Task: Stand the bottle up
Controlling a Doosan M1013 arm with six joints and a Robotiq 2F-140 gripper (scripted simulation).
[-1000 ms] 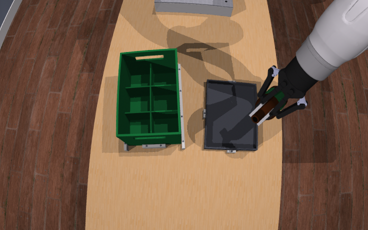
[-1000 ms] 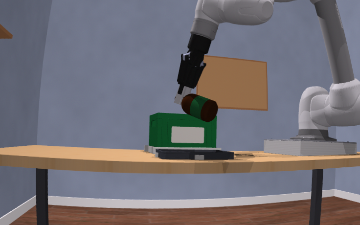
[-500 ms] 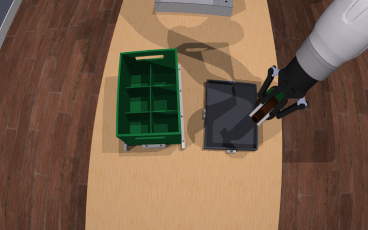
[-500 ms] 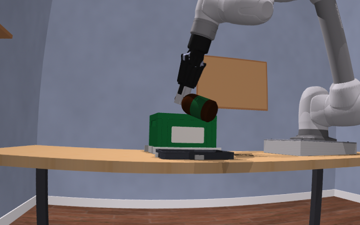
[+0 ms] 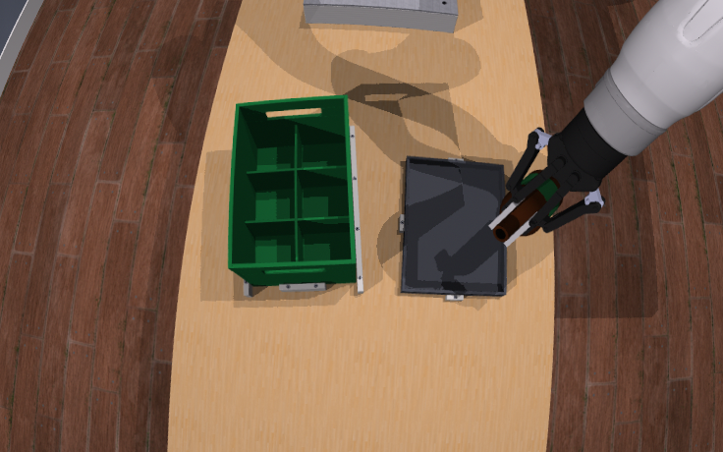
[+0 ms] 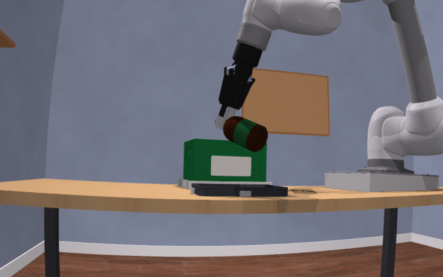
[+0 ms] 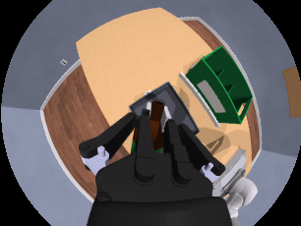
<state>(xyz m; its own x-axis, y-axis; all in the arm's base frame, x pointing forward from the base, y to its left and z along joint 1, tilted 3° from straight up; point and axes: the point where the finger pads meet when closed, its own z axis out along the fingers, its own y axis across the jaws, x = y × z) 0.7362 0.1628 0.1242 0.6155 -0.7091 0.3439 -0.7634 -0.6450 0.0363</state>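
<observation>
My gripper is now 30 mm past the brown bottle, 30 mm to the right of it and 40 mm above it. Round my hand: dark tray: 50 mm behind, 40 mm to the right, 210 mm below; then green crate: 80 mm behind, 320 mm to the right, 140 mm below.
</observation>
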